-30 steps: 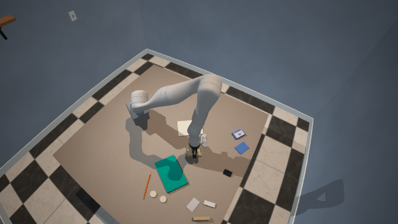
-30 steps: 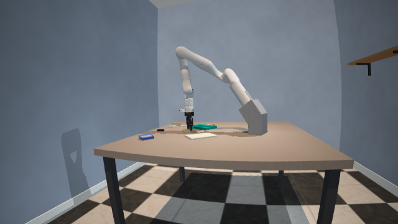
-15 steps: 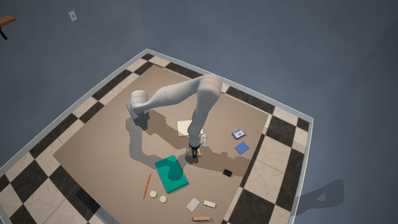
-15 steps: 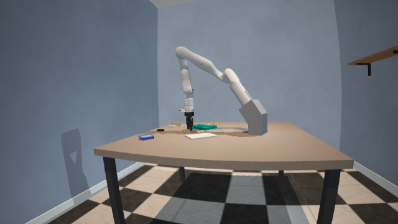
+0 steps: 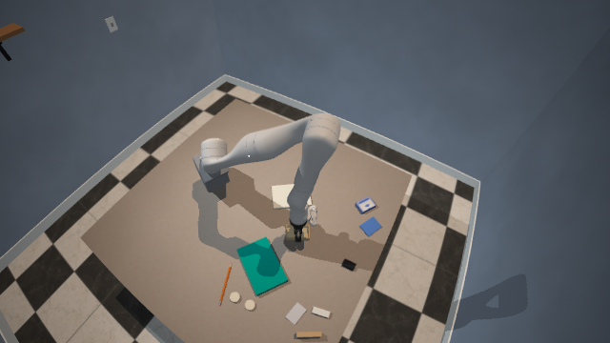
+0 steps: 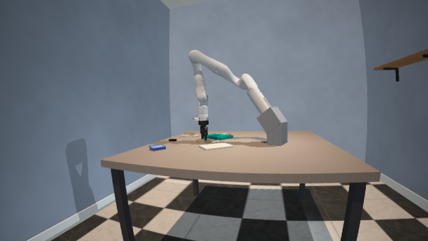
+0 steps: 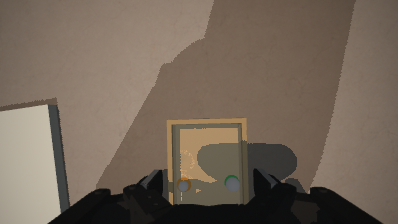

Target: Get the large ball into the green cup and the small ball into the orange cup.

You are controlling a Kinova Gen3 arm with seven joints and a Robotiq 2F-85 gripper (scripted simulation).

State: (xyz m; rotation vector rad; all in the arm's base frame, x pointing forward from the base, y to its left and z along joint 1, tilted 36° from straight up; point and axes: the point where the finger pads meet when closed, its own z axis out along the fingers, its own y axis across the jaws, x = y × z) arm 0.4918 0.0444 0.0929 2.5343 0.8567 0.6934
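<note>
Right now my hand is 2 cm above the covered wooden puzzle. From my hand the other things lie so: teal book: 22 cm to the right, 4 cm behind, 1 cm below; then cream pad: 16 cm to the left, 14 cm behind, 2 cm below; then black block: 28 cm ahead, 2 cm below, 1 cm to the right.
</note>
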